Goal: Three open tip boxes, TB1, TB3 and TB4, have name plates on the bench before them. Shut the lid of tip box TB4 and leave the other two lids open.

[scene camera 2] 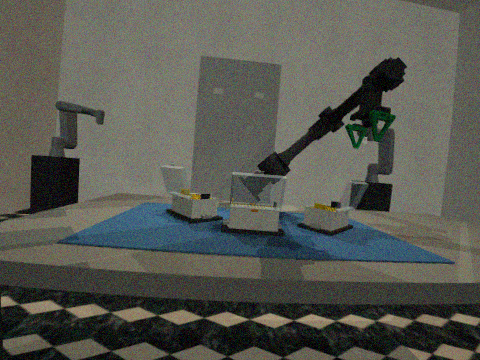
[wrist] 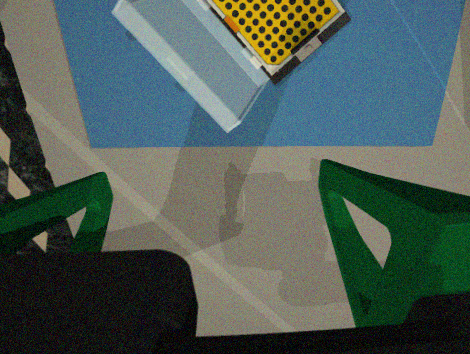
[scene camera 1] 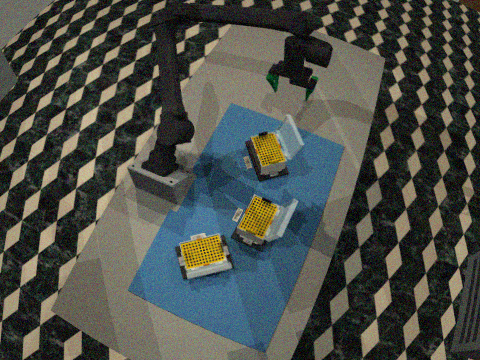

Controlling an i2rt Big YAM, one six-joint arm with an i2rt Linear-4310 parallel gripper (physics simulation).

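Three tip boxes with yellow racks stand open. The first box, nearest the gripper, has its clear lid raised. The middle box has its lid raised. The far box has its lid raised. Small name plates lie before the boxes; their text is too blurred to read, so I cannot tell which is TB4. My gripper is open and empty, high above the bench beyond the first box.
The boxes stand on a blue mat on the beige bench. The arm's base is at the mat's left edge in scene camera 1. Other grey arms on black stands are in the background.
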